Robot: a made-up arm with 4 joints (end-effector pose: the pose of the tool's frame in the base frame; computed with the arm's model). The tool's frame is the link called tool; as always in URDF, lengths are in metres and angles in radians. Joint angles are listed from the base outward.
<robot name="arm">
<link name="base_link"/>
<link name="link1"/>
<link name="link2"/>
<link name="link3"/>
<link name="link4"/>
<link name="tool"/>
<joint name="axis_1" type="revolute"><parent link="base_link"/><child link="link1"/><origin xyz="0.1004 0.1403 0.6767"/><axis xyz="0 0 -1"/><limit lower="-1.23" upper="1.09"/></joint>
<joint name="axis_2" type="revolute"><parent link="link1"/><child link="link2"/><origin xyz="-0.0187 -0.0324 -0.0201"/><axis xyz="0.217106 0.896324 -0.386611"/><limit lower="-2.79" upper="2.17"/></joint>
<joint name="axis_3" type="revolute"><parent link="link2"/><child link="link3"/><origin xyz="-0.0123 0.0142 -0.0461"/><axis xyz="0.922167 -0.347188 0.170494"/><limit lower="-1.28" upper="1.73"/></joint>
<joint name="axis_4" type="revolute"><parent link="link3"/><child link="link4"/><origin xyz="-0.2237 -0.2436 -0.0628"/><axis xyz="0 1 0"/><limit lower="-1.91" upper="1.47"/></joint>
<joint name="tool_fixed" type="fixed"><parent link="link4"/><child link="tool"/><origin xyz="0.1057 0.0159 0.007"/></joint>
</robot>
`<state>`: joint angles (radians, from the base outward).
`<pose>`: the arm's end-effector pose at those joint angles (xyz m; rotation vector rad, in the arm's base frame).
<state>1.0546 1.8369 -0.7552 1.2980</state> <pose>-0.1005 0.1313 0.9440 -1.4335 -2.4909 0.0383</pose>
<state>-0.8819 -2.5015 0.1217 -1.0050</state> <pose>0.3723 0.0700 0.7780 -1.0726 2.0428 -0.9440</pose>
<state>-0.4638 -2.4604 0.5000 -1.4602</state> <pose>0.3863 0.0322 0.8104 -1.1511 1.6775 -1.0944</pose>
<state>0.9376 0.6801 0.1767 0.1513</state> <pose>-0.1866 0.2487 0.5828 0.6316 0.4792 -1.1560</pose>
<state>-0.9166 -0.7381 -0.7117 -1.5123</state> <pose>0.0807 -0.1893 0.6809 0.2190 -2.1865 1.0923</pose>
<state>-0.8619 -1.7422 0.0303 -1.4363</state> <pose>0.3887 -0.0381 0.6112 -1.3758 2.4006 -0.9358</pose>
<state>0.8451 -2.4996 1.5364 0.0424</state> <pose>0.3468 0.1018 0.7804 -0.3761 -0.9719 1.8785</pose>
